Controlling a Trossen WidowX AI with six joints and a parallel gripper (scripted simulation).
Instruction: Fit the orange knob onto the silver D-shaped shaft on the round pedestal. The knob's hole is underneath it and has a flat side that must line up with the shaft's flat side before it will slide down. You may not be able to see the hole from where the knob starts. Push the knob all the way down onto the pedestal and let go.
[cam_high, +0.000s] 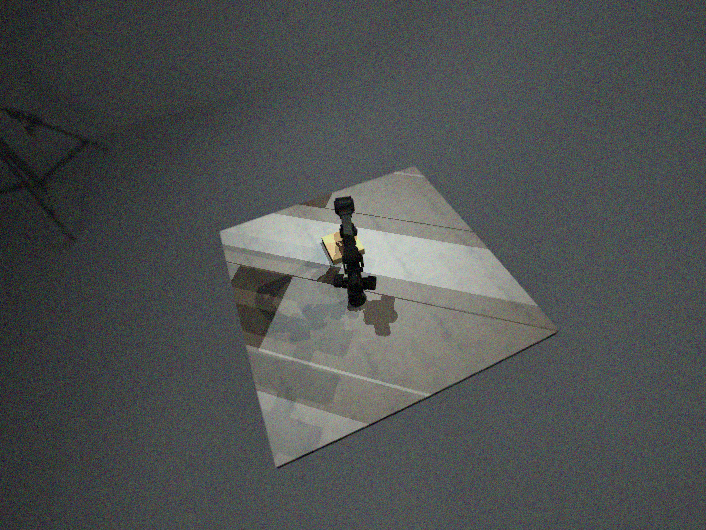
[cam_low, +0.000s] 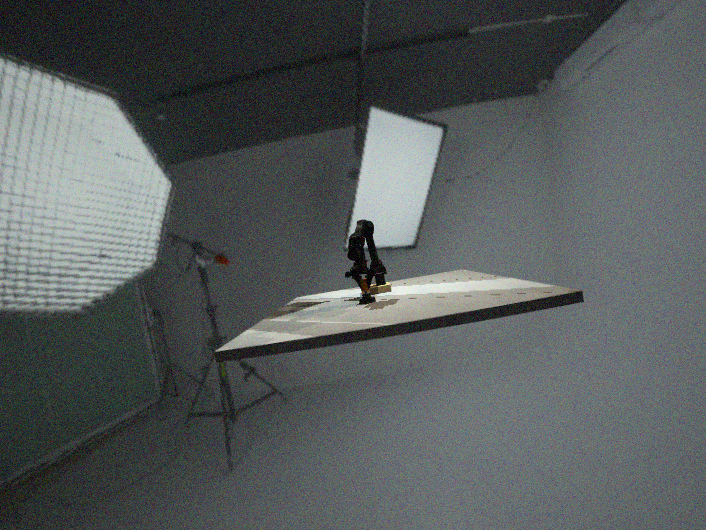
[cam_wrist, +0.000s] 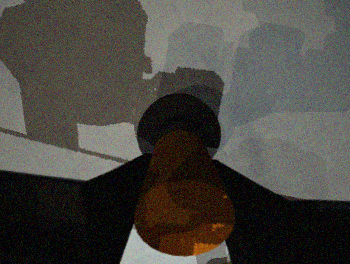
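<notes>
The orange knob is 30 mm above my gripper tip. Also, from my gripper tip: dark round pedestal (40 mm below).
</notes>
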